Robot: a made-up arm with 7 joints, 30 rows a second.
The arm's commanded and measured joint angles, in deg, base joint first. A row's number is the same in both.
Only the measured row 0 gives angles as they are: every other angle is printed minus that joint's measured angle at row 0.
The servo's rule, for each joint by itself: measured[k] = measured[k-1] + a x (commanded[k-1-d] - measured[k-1]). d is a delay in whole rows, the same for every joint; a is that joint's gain. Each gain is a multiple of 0.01, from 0.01 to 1. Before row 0 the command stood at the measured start. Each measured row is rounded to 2 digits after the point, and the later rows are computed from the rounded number. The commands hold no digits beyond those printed.
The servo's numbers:
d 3
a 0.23 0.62 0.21 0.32 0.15 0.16 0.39
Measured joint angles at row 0: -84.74, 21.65, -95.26, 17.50, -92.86, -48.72, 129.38
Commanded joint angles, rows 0 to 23: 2.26, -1.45, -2.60, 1.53, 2.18, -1.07, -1.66; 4.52, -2.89, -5.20, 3.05, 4.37, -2.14, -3.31; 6.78, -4.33, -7.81, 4.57, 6.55, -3.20, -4.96; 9.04, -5.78, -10.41, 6.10, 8.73, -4.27, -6.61; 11.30, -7.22, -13.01, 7.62, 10.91, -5.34, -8.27; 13.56, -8.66, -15.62, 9.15, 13.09, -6.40, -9.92; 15.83, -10.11, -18.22, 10.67, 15.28, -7.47, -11.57; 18.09, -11.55, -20.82, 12.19, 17.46, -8.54, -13.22; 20.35, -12.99, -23.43, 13.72, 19.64, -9.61, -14.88; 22.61, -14.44, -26.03, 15.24, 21.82, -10.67, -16.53; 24.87, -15.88, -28.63, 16.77, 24.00, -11.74, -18.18; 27.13, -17.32, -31.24, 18.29, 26.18, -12.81, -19.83; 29.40, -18.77, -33.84, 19.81, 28.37, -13.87, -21.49; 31.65, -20.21, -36.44, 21.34, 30.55, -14.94, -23.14; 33.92, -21.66, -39.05, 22.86, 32.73, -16.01, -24.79; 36.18, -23.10, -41.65, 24.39, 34.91, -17.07, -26.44; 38.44, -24.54, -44.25, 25.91, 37.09, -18.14, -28.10; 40.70, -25.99, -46.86, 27.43, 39.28, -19.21, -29.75; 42.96, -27.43, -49.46, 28.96, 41.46, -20.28, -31.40; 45.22, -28.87, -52.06, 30.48, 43.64, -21.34, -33.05; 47.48, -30.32, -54.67, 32.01, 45.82, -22.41, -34.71; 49.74, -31.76, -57.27, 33.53, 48.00, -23.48, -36.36; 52.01, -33.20, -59.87, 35.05, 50.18, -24.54, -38.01; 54.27, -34.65, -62.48, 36.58, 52.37, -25.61, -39.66
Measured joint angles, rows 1 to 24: 0.00, 0.00, 0.00, 0.00, 0.00, 0.00, 0.00; 0.00, 0.00, 0.00, 0.00, 0.00, 0.00, 0.00; 0.00, 0.00, 0.00, 0.00, 0.00, 0.00, 0.00; 0.52, -0.90, -0.55, 0.49, 0.33, -0.17, -0.65; 1.44, -2.13, -1.53, 1.31, 0.94, -0.49, -1.69; 2.67, -3.49, -2.85, 2.35, 1.78, -0.92, -2.97; 4.14, -4.91, -4.44, 3.55, 2.82, -1.46, -4.39; 5.79, -6.34, -6.24, 4.85, 4.03, -2.08, -5.90; 7.58, -7.78, -8.21, 6.23, 5.39, -2.77, -7.47; 9.48, -9.22, -10.31, 7.65, 6.87, -3.52, -9.07; 11.46, -10.66, -12.52, 9.10, 8.46, -4.32, -10.69; 13.50, -12.10, -14.81, 10.58, 10.14, -5.17, -12.32; 15.60, -13.55, -17.17, 12.07, 11.89, -6.05, -13.96; 17.73, -14.99, -19.58, 13.57, 13.71, -6.96, -15.61; 19.89, -16.43, -22.03, 15.08, 15.58, -7.90, -17.26; 22.08, -17.88, -24.51, 16.59, 17.50, -8.86, -18.91; 24.28, -19.32, -27.02, 18.11, 19.46, -9.83, -20.56; 26.50, -20.77, -29.55, 19.63, 21.45, -10.82, -22.21; 28.73, -22.21, -32.09, 21.15, 23.47, -11.82, -23.86; 30.96, -23.65, -34.64, 22.67, 25.51, -12.83, -25.51; 33.20, -25.10, -37.21, 24.19, 27.58, -13.85, -27.16; 35.44, -26.54, -39.78, 25.72, 29.66, -14.88, -28.81; 37.69, -27.98, -42.36, 27.24, 31.76, -15.91, -30.46; 39.94, -29.43, -44.95, 28.77, 33.87, -16.95, -32.12
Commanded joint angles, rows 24 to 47: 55.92, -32.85, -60.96, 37.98, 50.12, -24.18, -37.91; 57.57, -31.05, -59.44, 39.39, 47.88, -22.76, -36.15; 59.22, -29.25, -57.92, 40.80, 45.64, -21.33, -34.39; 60.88, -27.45, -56.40, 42.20, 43.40, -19.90, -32.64; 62.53, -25.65, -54.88, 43.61, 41.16, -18.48, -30.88; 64.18, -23.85, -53.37, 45.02, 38.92, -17.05, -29.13; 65.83, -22.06, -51.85, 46.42, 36.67, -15.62, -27.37; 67.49, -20.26, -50.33, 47.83, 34.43, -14.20, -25.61; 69.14, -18.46, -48.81, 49.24, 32.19, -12.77, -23.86; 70.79, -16.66, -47.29, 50.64, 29.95, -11.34, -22.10; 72.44, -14.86, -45.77, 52.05, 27.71, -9.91, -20.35; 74.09, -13.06, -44.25, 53.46, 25.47, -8.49, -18.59; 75.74, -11.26, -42.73, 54.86, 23.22, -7.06, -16.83; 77.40, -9.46, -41.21, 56.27, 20.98, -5.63, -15.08; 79.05, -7.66, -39.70, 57.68, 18.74, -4.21, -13.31; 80.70, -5.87, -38.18, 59.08, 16.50, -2.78, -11.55; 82.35, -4.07, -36.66, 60.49, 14.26, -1.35, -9.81; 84.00, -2.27, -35.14, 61.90, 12.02, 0.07, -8.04; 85.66, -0.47, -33.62, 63.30, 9.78, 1.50, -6.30; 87.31, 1.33, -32.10, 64.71, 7.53, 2.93, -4.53; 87.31, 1.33, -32.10, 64.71, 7.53, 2.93, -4.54; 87.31, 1.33, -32.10, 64.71, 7.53, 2.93, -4.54; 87.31, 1.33, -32.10, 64.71, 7.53, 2.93, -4.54; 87.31, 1.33, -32.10, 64.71, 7.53, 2.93, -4.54
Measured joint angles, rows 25 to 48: 42.19, -30.87, -47.54, 30.29, 35.99, -17.99, -33.77; 44.45, -32.31, -50.13, 31.81, 38.12, -19.04, -35.42; 46.71, -33.76, -52.72, 33.34, 40.26, -20.09, -37.07; 48.83, -33.20, -54.45, 34.82, 41.74, -20.74, -37.40; 50.84, -31.87, -55.50, 36.28, 42.66, -21.06, -36.91; 52.77, -30.25, -56.01, 37.73, 43.11, -21.10, -35.93; 54.64, -28.51, -56.09, 39.16, 43.15, -20.91, -34.65; 56.45, -26.74, -55.84, 40.58, 42.85, -20.52, -33.18; 58.23, -24.95, -55.32, 42.00, 42.26, -19.96, -31.60; 59.98, -23.16, -54.59, 43.41, 41.42, -19.27, -29.95; 61.71, -21.36, -53.70, 44.82, 40.37, -18.46, -28.26; 63.42, -19.56, -52.67, 46.23, 39.14, -17.55, -26.54; 65.12, -17.76, -51.54, 47.64, 37.76, -16.56, -24.81; 66.80, -15.96, -50.33, 49.05, 36.25, -15.50, -23.07; 68.48, -14.16, -49.05, 50.46, 34.63, -14.38, -21.32; 70.15, -12.36, -47.72, 51.87, 32.92, -13.21, -19.57; 71.82, -10.56, -46.35, 53.28, 31.13, -12.00, -17.82; 73.48, -8.76, -44.95, 54.69, 29.27, -10.75, -16.06; 75.14, -6.97, -43.53, 56.09, 27.35, -9.47, -14.30; 76.80, -5.17, -42.09, 57.50, 25.39, -8.17, -12.55; 78.46, -3.37, -40.63, 58.91, 23.38, -6.85, -10.79; 80.12, -1.57, -39.16, 60.31, 21.34, -5.51, -9.04; 81.77, 0.23, -37.68, 61.72, 19.27, -4.16, -7.28; 83.04, 0.91, -36.51, 62.68, 17.51, -3.03, -6.21
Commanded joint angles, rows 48 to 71: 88.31, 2.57, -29.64, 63.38, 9.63, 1.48, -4.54; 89.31, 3.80, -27.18, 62.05, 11.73, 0.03, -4.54; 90.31, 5.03, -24.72, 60.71, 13.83, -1.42, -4.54; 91.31, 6.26, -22.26, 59.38, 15.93, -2.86, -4.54; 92.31, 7.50, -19.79, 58.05, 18.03, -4.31, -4.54; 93.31, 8.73, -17.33, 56.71, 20.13, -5.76, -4.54; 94.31, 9.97, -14.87, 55.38, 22.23, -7.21, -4.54; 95.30, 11.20, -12.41, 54.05, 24.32, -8.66, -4.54; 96.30, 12.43, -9.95, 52.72, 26.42, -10.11, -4.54; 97.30, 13.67, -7.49, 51.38, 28.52, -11.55, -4.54; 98.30, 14.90, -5.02, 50.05, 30.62, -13.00, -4.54; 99.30, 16.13, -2.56, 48.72, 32.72, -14.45, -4.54; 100.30, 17.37, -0.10, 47.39, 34.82, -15.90, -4.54; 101.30, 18.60, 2.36, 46.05, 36.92, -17.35, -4.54; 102.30, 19.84, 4.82, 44.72, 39.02, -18.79, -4.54; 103.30, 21.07, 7.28, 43.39, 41.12, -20.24, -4.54; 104.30, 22.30, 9.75, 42.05, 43.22, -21.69, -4.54; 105.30, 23.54, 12.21, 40.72, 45.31, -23.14, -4.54; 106.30, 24.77, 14.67, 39.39, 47.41, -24.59, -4.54; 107.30, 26.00, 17.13, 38.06, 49.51, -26.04, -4.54; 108.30, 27.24, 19.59, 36.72, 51.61, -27.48, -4.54; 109.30, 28.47, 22.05, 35.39, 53.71, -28.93, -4.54; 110.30, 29.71, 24.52, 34.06, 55.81, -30.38, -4.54; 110.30, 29.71, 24.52, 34.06, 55.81, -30.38, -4.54
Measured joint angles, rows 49 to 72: 84.02, 1.17, -35.58, 63.33, 16.01, -2.08, -5.56; 84.78, 1.27, -34.85, 63.77, 14.74, -1.28, -5.16; 85.36, 1.31, -34.27, 64.07, 13.66, -0.61, -4.92; 86.04, 2.09, -33.30, 63.85, 13.06, -0.28, -4.77; 86.79, 3.15, -32.01, 63.27, 12.86, -0.23, -4.68; 87.60, 4.32, -30.48, 62.45, 13.01, -0.42, -4.63; 88.45, 5.52, -28.75, 61.47, 13.45, -0.81, -4.59; 89.34, 6.75, -26.87, 60.38, 14.14, -1.37, -4.57; 90.25, 7.98, -24.87, 59.21, 15.04, -2.07, -4.56; 91.18, 9.21, -22.77, 57.98, 16.12, -2.89, -4.55; 92.13, 10.44, -20.59, 56.72, 17.35, -3.81, -4.55; 93.09, 11.67, -18.36, 55.44, 18.71, -4.82, -4.55; 94.06, 12.91, -16.08, 54.14, 20.18, -5.90, -4.55; 95.04, 14.14, -13.76, 52.83, 21.75, -7.04, -4.55; 96.02, 15.37, -11.41, 51.51, 23.40, -8.23, -4.55; 97.00, 16.61, -9.03, 50.19, 25.11, -9.46, -4.55; 97.99, 17.84, -6.64, 48.87, 26.88, -10.72, -4.55; 98.98, 19.08, -4.23, 47.54, 28.70, -12.01, -4.55; 99.97, 20.31, -1.81, 46.21, 30.56, -13.33, -4.55; 100.97, 21.54, 0.62, 44.88, 32.46, -14.67, -4.55; 101.97, 22.78, 3.05, 43.55, 34.39, -16.03, -4.55; 102.97, 24.01, 5.49, 42.22, 36.34, -17.40, -4.55; 103.97, 25.24, 7.93, 40.89, 38.32, -18.78, -4.55; 104.97, 26.48, 10.38, 39.56, 40.31, -20.17, -4.55
